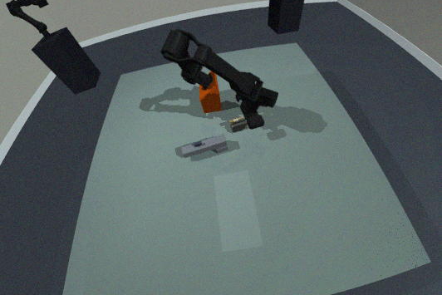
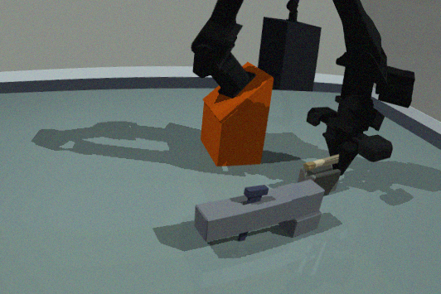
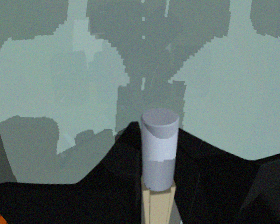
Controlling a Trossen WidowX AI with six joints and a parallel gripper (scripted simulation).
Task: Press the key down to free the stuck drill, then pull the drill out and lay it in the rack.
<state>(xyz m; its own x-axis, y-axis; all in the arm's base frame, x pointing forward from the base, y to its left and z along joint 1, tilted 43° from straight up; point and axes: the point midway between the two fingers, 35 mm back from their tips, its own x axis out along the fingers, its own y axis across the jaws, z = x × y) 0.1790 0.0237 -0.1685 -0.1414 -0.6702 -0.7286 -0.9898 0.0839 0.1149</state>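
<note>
Right now the drill is 40 mm to the right of my gripper tip and 30 mm above it. The rest, counted from my gripper tip: dark blue key (80 mm ahead, 240 mm to the right, 30 mm above); grey-brown rack (50 mm to the right); grey block (80 mm ahead, 220 mm to the right, 20 mm above).
</note>
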